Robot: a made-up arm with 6 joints.
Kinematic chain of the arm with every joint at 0, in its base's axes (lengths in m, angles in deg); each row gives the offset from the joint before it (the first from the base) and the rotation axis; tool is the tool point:
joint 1: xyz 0 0 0.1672 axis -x
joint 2: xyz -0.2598 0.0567 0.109 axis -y
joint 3: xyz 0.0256 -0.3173 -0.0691 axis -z
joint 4: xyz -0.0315 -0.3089 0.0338 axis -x
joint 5: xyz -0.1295 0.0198 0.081 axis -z
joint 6: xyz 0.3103 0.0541 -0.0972 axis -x
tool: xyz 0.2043 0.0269 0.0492
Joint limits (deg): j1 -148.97..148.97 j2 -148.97..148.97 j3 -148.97..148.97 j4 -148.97..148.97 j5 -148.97..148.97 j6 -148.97..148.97
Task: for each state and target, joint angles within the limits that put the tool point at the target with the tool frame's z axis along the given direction. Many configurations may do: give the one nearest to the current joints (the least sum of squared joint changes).
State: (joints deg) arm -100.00 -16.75 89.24 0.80 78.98 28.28
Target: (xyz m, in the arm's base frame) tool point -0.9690 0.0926 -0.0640 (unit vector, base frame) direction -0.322 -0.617 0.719
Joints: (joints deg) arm -67.24 26.99 91.39 7.61 85.58 -25.31
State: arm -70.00 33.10 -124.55 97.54 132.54 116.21
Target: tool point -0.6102 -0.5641 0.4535 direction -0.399 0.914 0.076
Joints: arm -43.83 74.01 -128.91 95.30 103.30 87.14
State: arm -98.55 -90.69 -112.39 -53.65 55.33 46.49
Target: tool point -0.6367 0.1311 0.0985 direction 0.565 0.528 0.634
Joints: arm -66.10 -93.31 -93.71 -91.67 53.16 76.89
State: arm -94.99 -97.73 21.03 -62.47 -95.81 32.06
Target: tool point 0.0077 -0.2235 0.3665 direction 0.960 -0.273 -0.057
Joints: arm -72.11 -117.64 42.12 -24.35 -115.85 26.19
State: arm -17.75 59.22 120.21 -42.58 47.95 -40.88
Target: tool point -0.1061 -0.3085 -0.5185 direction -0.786 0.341 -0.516
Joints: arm -22.38 81.04 74.76 -35.76 65.10 -19.61
